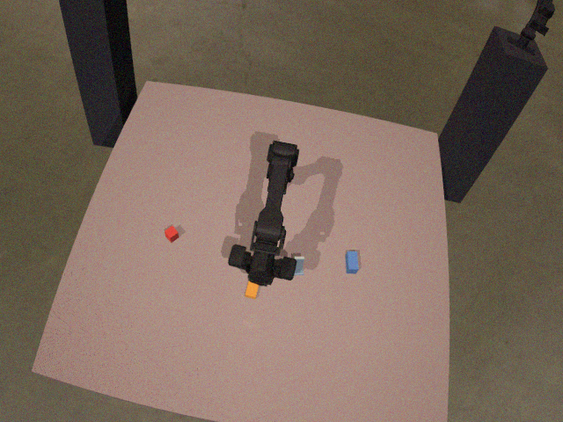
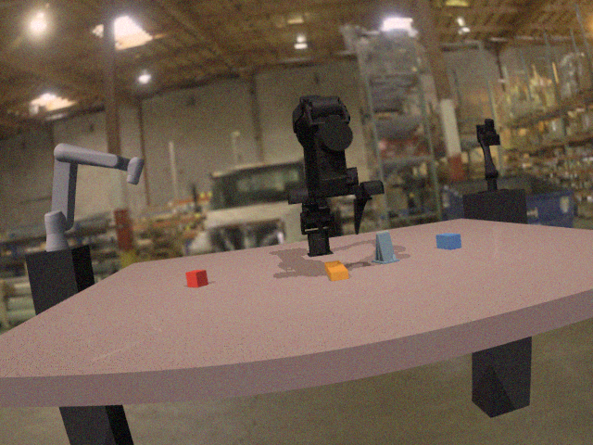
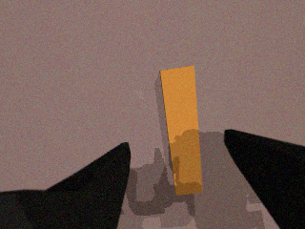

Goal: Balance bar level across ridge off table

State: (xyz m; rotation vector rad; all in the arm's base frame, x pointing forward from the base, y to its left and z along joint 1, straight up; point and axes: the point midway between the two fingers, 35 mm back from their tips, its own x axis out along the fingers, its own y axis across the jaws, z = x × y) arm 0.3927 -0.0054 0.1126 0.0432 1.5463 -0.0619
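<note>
Right now my gripper tip is 7 cm above the orange bar, 3 cm past it and 1 cm to the left of it. Also, from my gripper tip: blue block 29 cm to the left, 13 cm behind, 6 cm below; then red cube 31 cm to the right, 11 cm behind, 6 cm below.
</note>
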